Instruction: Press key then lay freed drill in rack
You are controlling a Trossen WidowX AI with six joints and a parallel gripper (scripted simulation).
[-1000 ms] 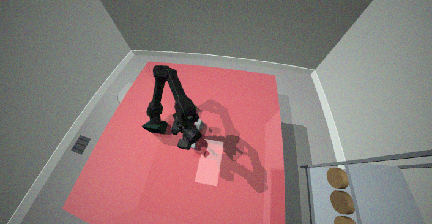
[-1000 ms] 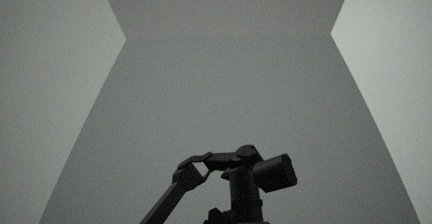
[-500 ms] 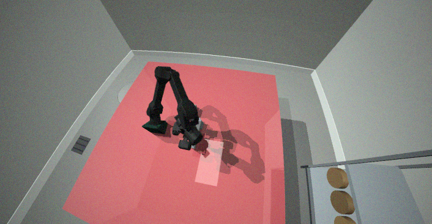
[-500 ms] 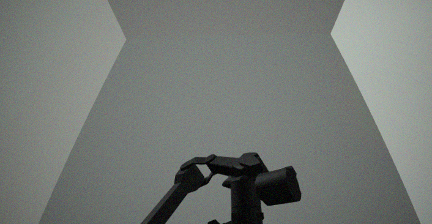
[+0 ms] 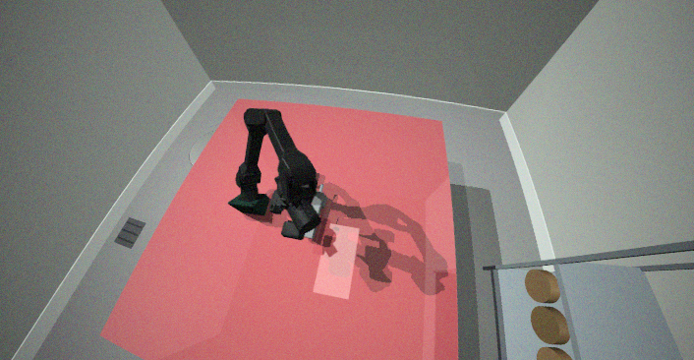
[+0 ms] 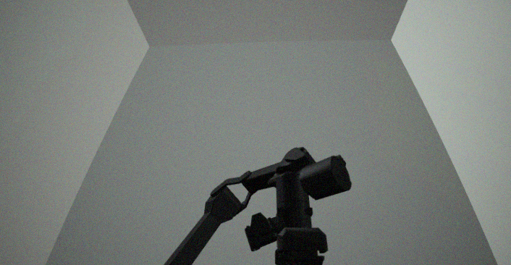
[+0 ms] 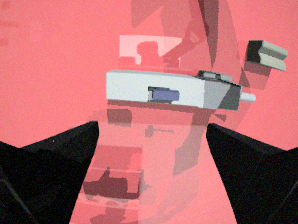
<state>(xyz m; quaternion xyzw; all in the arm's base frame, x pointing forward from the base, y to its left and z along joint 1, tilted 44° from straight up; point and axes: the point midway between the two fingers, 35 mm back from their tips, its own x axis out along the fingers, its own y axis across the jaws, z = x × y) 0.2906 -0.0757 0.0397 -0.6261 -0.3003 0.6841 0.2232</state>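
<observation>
Right now my gripper tip is 10 cm to the right of the drill and 11 cm above it. Round my gripper tip: key: 1 cm to the left, 11 cm below; then rack: 8 cm behind, 20 cm to the left, 14 cm below.
</observation>
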